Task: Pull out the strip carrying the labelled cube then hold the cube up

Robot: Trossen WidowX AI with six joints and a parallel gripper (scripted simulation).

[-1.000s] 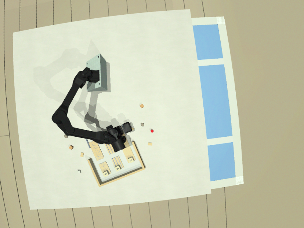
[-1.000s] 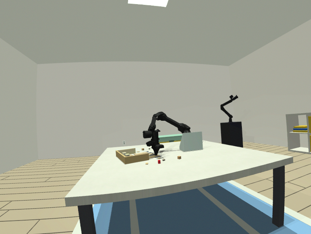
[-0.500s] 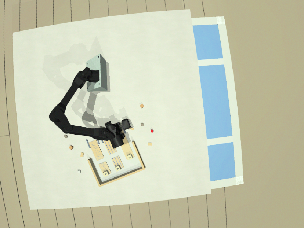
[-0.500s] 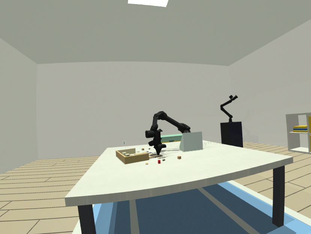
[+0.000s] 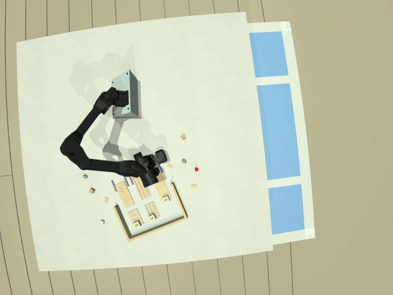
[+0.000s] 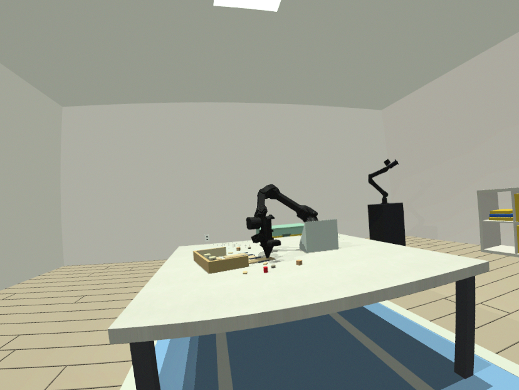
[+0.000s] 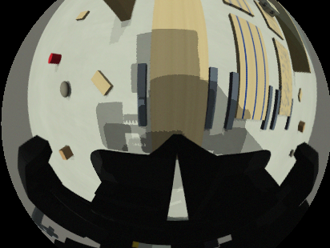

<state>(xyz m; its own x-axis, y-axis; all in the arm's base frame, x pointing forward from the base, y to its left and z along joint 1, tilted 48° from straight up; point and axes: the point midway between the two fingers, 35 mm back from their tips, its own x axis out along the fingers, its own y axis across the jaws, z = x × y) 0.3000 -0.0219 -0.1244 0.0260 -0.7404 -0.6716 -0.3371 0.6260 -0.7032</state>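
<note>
The tan strip lies 9 cm ahead of my gripper tip and 3 cm to the left of it. The rest, counted from my gripper tip: red cylinder: 5 cm ahead, 23 cm to the left, 1 cm above.
</note>
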